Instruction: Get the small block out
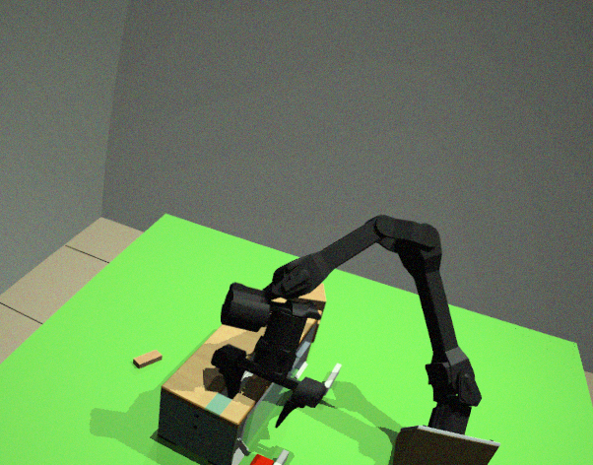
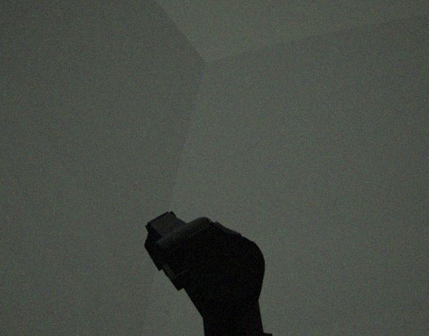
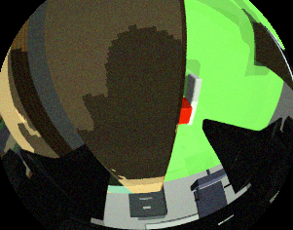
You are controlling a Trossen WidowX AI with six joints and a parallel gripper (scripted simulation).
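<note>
The red block is 2 cm behind my gripper tip, 4 cm to the left of it and 7 cm below it. Also, from my gripper tip: box 1 cm ahead, 13 cm to the right, 3 cm below; tan block 1 cm behind, 50 cm to the right, 6 cm below.
</note>
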